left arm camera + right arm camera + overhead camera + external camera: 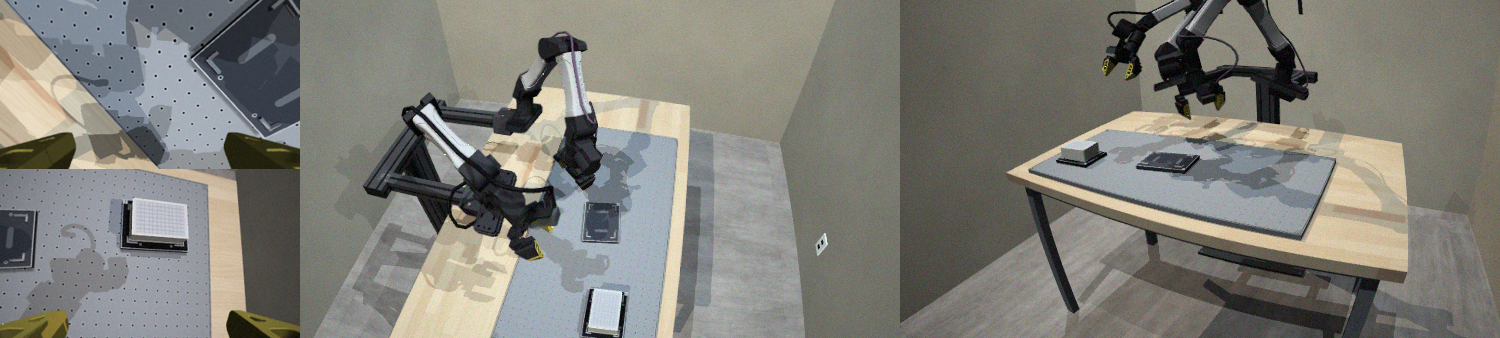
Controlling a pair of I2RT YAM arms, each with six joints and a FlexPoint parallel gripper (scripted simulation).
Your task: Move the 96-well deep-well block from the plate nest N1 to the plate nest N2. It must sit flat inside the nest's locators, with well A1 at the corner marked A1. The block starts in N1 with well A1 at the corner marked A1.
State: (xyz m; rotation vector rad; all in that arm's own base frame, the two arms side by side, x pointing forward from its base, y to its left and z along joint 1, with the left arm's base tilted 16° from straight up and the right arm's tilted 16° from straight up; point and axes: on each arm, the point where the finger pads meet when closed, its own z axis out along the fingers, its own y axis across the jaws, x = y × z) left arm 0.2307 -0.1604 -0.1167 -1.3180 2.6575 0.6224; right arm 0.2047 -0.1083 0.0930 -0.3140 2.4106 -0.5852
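Right now the pale deep-well block is 17 cm ahead of my right hand, 8 cm to the right of it and 23 cm below it. From my right hand the other things lie so: nest N2: 12 cm ahead, 26 cm to the left, 26 cm below; black nest N1: 17 cm ahead, 8 cm to the right, 26 cm below.
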